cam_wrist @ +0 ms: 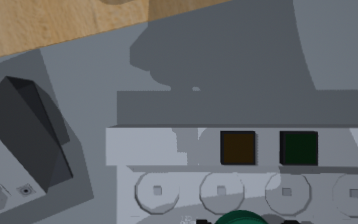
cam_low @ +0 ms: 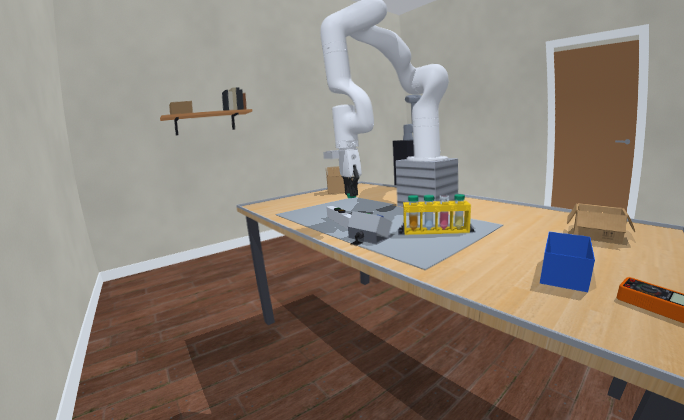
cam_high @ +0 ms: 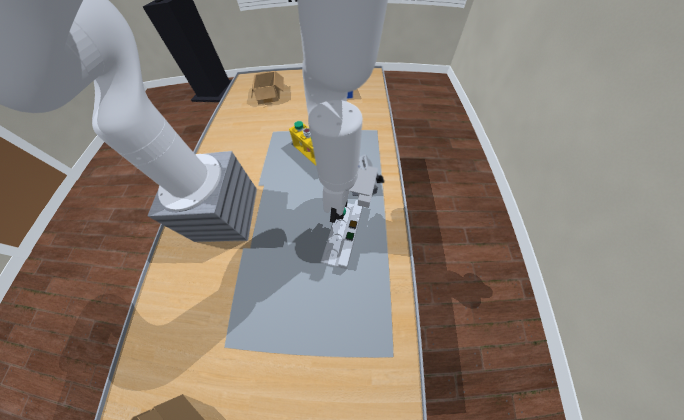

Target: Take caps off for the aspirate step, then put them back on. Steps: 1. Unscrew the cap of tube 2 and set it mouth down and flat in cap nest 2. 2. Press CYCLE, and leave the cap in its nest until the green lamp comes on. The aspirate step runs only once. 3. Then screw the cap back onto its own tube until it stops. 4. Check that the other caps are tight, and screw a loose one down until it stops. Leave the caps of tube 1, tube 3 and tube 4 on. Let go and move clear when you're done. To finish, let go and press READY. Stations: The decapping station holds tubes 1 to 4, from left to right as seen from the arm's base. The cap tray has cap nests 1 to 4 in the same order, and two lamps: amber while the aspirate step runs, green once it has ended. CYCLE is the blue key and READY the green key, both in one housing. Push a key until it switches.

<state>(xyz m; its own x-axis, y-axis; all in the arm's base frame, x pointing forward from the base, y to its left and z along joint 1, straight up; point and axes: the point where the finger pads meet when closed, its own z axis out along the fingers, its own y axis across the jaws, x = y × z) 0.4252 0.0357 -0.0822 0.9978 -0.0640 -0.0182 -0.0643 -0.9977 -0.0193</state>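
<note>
The blue key is 200 mm to the left of my hand, 60 mm below it and 10 mm ahead of it. Also, from my hand: green key 160 mm to the left, 60 mm below, 30 mm ahead; then green cap 20 mm below; then key housing 190 mm to the left, 70 mm below, 40 mm ahead.
</note>
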